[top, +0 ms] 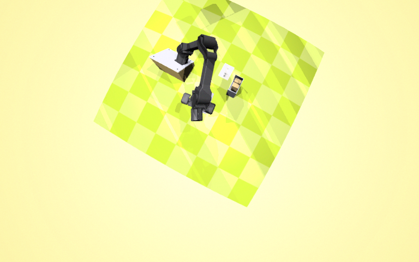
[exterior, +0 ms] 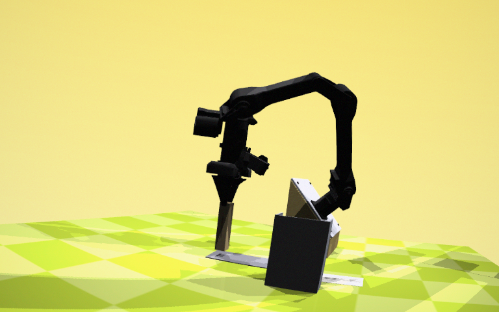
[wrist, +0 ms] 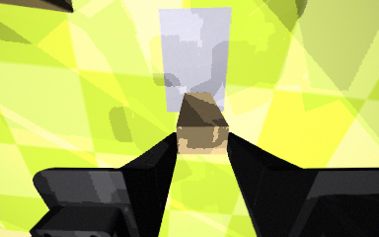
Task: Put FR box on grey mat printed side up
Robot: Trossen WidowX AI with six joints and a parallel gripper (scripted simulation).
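Right now my gripper tip is 2 cm past the grey mat, 5 cm to the right of it and 13 cm above it. Also, from my gripper tip: thin white slab 1 cm behind, 31 cm to the left, 13 cm below.
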